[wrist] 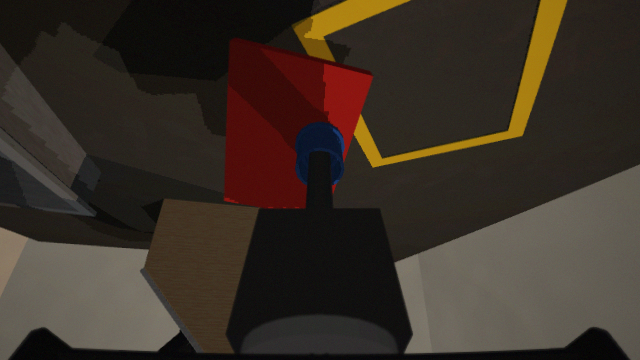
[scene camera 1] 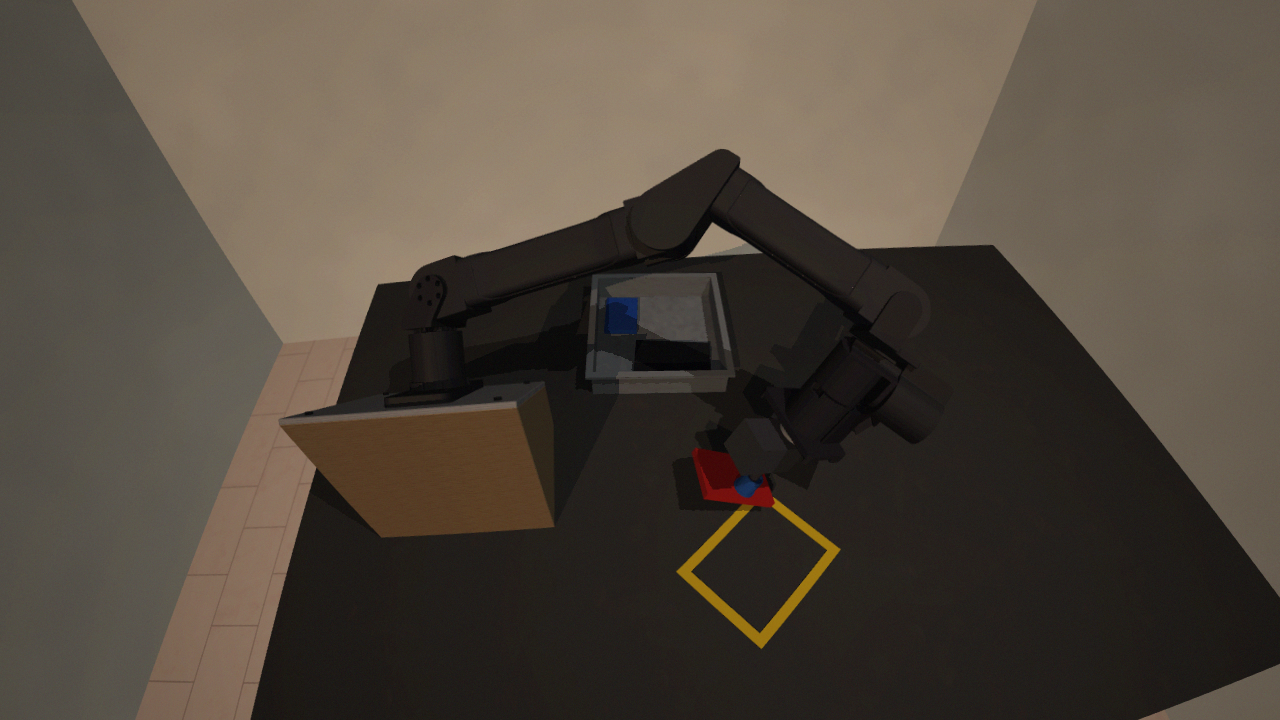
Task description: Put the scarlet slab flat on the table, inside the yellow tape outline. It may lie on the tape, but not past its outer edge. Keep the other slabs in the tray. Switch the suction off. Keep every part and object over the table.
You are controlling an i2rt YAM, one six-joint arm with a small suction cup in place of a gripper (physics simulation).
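Where they show: hand at its tool point: (wrist: 319, 137) (scene camera 1: 738, 492); arm's base at its link origin: (wrist: 205, 337) (scene camera 1: 441, 395).
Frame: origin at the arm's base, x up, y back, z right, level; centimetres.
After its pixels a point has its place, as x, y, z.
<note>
The scarlet slab (scene camera 1: 716, 474) @(-10.9, -32.2, 8.7) (wrist: 270, 125) @(-12.9, -36.0, 7.4) hangs on my suction cup (scene camera 1: 747, 485) (wrist: 320, 145), which touches its upper face near one edge. The slab looks tilted and is above the table, with its shadow beside it. In the scene view it lies behind the yellow tape outline (scene camera 1: 795, 595) @(-17.4, -39.6, 23.7) (wrist: 535, 65) @(-17.4, -40.1, 23.6) and overlaps its back corner; most of it is outside the outline. A blue slab (scene camera 1: 622, 315) @(-16.3, -24.5, -27.8) and what looks like a black slab (scene camera 1: 671, 354) @(-16.3, -31.4, -17.2) lie in the grey tray (scene camera 1: 671, 385) @(-15.7, -30.1, -10.3). Shadow blurs the black one's edges.
A wooden box (scene camera 1: 465, 474) @(-2.3, -3.0, 9.6) (wrist: 200, 250) @(-10.8, -11.2, -0.6) carries the arm's base at the left of the dark table (scene camera 1: 1029, 537) @(-17.5, -75.8, 23.5). The arm reaches over the tray's back side. The tray stands between the box and the arm's wrist, behind the slab.
</note>
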